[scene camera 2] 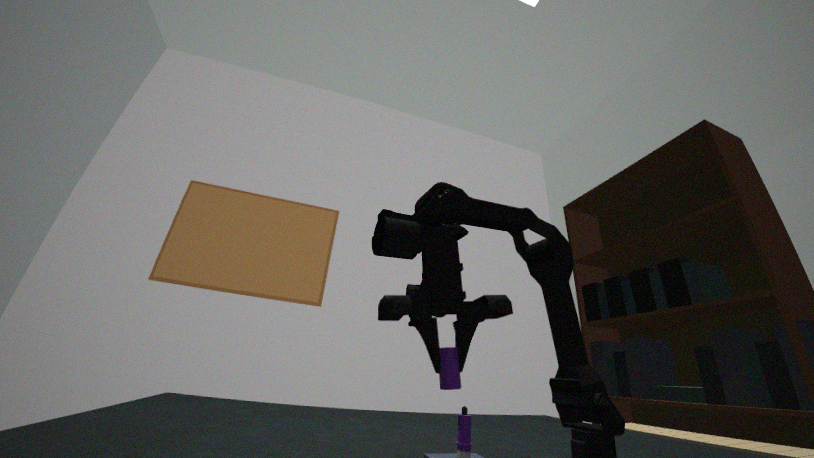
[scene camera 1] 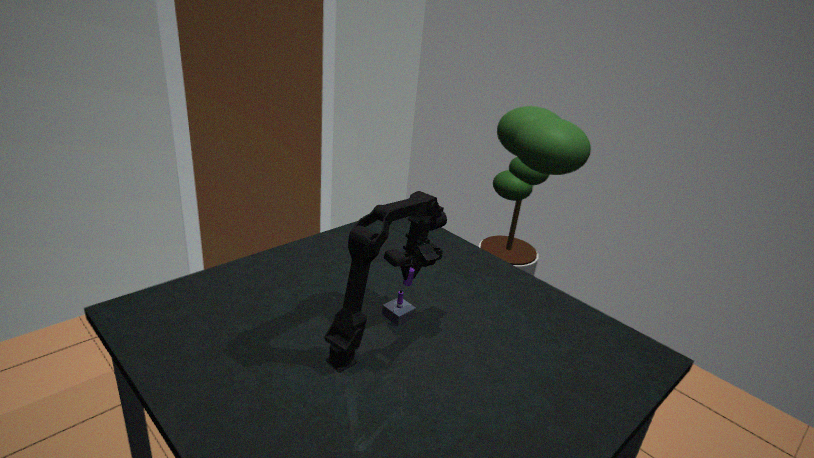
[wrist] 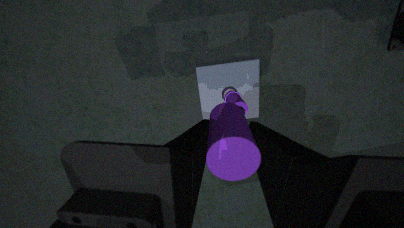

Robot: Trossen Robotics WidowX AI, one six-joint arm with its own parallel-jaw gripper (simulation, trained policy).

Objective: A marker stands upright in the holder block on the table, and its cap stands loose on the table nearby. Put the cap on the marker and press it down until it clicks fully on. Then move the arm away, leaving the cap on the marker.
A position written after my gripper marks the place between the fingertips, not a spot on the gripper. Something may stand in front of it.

Observation:
I see my gripper (scene camera 2: 448,372) and a purple cap (scene camera 2: 449,376).
The purple cap is seen too in the wrist view (wrist: 232,154). My gripper is seen too in scene camera 1 (scene camera 1: 408,278) and in the wrist view (wrist: 228,126).

